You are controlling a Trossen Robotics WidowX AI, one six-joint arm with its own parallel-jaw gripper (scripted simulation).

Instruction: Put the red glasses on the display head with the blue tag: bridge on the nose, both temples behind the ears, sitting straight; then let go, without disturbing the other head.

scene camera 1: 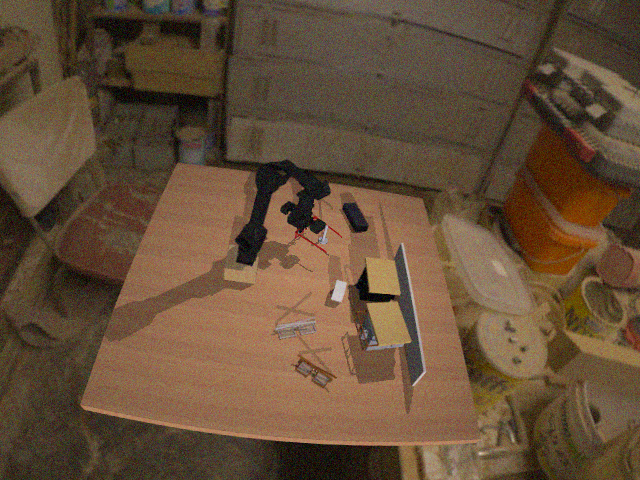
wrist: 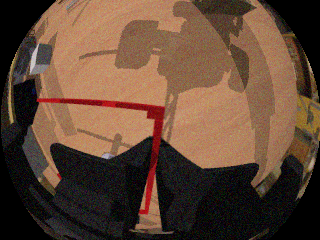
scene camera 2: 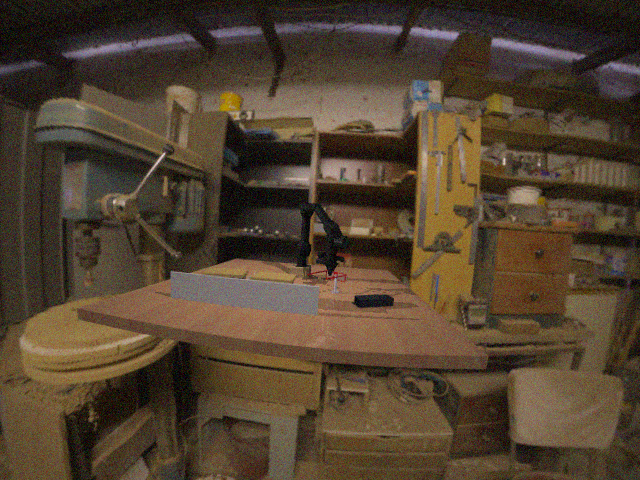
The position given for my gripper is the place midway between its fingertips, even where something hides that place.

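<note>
I see my gripper (scene camera 1: 299,232), and the wrist view shows my gripper (wrist: 154,141) too. There is an upright board (scene camera 2: 254,294), which scene camera 1 shows as well, with the upright board (scene camera 1: 415,353) in its picture. I also see a display head (scene camera 1: 384,325) and a display head (scene camera 1: 379,283).
</note>
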